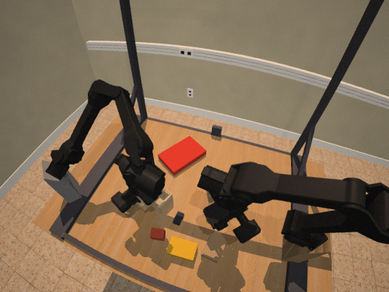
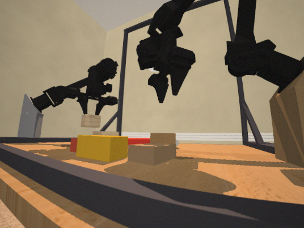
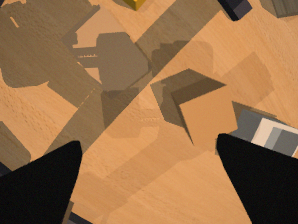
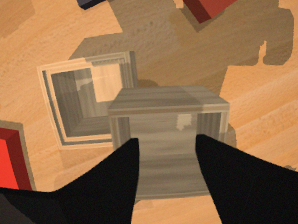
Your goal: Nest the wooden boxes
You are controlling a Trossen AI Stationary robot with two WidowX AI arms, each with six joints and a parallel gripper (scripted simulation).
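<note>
My right gripper is now 50 mm above the small wooden box. From my right hand the other things lie so: small red block 90 mm ahead, 70 mm to the left, 120 mm below; then small dark block 10 mm ahead, 130 mm to the left, 130 mm below; then grey-white open box 180 mm behind, 240 mm to the left, 110 mm below.
</note>
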